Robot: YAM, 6 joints.
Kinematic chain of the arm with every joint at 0, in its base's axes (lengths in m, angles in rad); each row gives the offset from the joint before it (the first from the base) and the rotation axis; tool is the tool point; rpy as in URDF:
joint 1: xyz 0 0 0.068 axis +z
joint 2: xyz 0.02 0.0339 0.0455 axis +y
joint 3: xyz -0.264 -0.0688 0 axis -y
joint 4: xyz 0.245 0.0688 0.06 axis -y
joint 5: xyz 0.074 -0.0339 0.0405 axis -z
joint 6: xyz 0.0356 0 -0.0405 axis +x
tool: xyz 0 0 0 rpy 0 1.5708 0
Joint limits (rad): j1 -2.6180..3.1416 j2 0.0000..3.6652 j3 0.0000..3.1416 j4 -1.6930..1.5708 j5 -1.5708..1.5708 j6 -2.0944..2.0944
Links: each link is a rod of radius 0.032 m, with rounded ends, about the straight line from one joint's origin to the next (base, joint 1, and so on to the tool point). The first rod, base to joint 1, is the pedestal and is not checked.
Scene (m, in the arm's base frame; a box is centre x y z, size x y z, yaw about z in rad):
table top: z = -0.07
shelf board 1: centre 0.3 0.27 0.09 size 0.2 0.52 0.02 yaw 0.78
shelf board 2: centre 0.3 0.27 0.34 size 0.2 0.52 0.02 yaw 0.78
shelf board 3: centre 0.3 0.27 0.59 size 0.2 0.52 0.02 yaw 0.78
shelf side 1: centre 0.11 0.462 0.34 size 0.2 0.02 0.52 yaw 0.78
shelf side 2: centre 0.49 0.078 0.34 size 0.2 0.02 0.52 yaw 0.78
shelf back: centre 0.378 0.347 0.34 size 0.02 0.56 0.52 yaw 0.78
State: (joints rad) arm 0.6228 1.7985 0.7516 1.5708 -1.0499 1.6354
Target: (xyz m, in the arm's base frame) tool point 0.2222 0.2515 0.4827
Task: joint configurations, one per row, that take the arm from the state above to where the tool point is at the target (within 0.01 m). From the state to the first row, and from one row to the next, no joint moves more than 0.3 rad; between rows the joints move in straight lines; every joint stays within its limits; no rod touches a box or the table.
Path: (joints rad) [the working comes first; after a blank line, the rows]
Joints at the target: -2.2013 0.4040 1.8194 1.5708 -1.0692 1.6354
Straight joint move there: touches shelf board 2.

1: 0.5605 1.5190 0.4900 1.5708 -1.0986 1.6354
2: 0.4981 1.2395 0.2283 1.5708 -1.1473 1.6354
3: 0.2155 1.1397 0.3332 1.5708 -1.1495 1.6354
4: -0.0672 1.0400 0.4381 1.5708 -1.1517 1.6354
5: -0.3498 0.9403 0.5430 1.5708 -1.1539 1.6354
6: -0.6325 0.8405 0.6479 1.5708 -1.1561 1.6354
7: -0.9152 0.7408 0.7528 1.5708 -1.1583 1.6354
8: -1.1978 0.6411 0.8577 1.5708 -1.1605 1.6354
9: -1.4805 0.5413 0.9626 1.5708 -1.1627 1.6354
10: -1.7631 0.4416 1.0675 1.5708 -1.1650 1.6354
11: -2.0458 0.3419 1.1724 1.5708 -1.1672 1.6354
12: -2.0976 0.3626 1.3881 1.5708 -1.1345 1.6354
13: -2.1494 0.3833 1.6037 1.5708 -1.1018 1.6354
14: -2.2013 0.4040 1.8194 1.5708 -1.0692 1.6354

